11 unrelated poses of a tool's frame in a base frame.
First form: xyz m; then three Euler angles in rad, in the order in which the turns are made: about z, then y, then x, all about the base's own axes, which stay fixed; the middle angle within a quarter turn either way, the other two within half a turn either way.
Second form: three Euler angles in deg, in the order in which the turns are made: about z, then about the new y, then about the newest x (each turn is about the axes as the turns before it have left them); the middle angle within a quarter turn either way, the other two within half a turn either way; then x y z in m. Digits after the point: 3 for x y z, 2 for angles.
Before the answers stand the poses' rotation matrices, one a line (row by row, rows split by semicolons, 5 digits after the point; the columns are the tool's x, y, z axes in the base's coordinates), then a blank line. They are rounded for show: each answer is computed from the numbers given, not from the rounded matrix.
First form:
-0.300, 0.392, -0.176, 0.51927, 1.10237, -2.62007
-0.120, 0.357, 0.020, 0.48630, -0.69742, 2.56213
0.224, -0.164, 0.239, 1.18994, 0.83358, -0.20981
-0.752, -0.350, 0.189, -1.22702, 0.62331, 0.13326
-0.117, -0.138, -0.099, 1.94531, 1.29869, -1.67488
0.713, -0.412, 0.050, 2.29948, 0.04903, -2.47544
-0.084, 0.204, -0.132, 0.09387, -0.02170, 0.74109
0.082, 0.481, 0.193, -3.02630, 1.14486, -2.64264
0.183, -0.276, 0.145, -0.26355, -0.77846, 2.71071
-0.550, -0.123, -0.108, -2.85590, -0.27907, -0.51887
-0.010, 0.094, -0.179, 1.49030, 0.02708, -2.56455
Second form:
0.39197 -0.22405 0.89228; -0.81621 -0.53217 0.22493; 0.42445 -0.81646 -0.39146
0.67764 -0.35823 -0.64224; -0.70197 -0.57539 -0.41972; -0.21919 0.73525 -0.64138
0.24988 -0.62406 0.74034; 0.85067 0.50671 0.14001; -0.46251 0.59480 0.65749
0.27366 0.76444 0.58373; -0.90700 0.40708 -0.10788; -0.32009 -0.49992 0.80475
-0.09832 -0.25013 0.96321; 0.25376 0.92960 0.26731; -0.96226 0.27070 -0.02792
-0.66509 -0.74516 0.04901; -0.56638 0.54612 0.61722; -0.48669 0.38275 -0.78526
0.99536 -0.09371 -0.02170; 0.05457 0.73586 -0.67493; 0.07921 0.67062 0.73756
-0.41043 0.04753 0.91065; 0.53387 0.82213 0.19771; -0.73927 0.56732 -0.36280
0.68741 0.18548 -0.70218; -0.04646 -0.95363 -0.29738; -0.72478 0.23705 -0.64692
-0.92235 0.27092 -0.27546; -0.37579 -0.79468 0.47671; -0.08975 0.54321 0.83478
0.08038 -0.99640 0.02708; -0.83655 -0.05267 0.54535; -0.54196 -0.06649 -0.83777

-64.35, -25.12, -115.62, -0.300, 0.392, -0.176
-46.01, 12.66, 131.10, -0.120, 0.357, 0.020
73.63, 27.55, 42.13, 0.224, -0.164, 0.239
-73.21, 18.67, -31.85, -0.752, -0.350, 0.189
111.18, 74.21, 95.89, -0.117, -0.138, -0.099
-139.58, 29.12, 154.01, 0.713, -0.412, 0.050
3.14, -4.54, 42.28, -0.084, 0.204, -0.132
127.55, 47.67, 122.60, 0.082, 0.481, 0.193
-3.87, 46.45, 159.88, 0.183, -0.276, 0.145
-157.83, 5.15, 33.05, -0.550, -0.123, -0.108
-84.51, 32.82, -175.46, -0.010, 0.094, -0.179

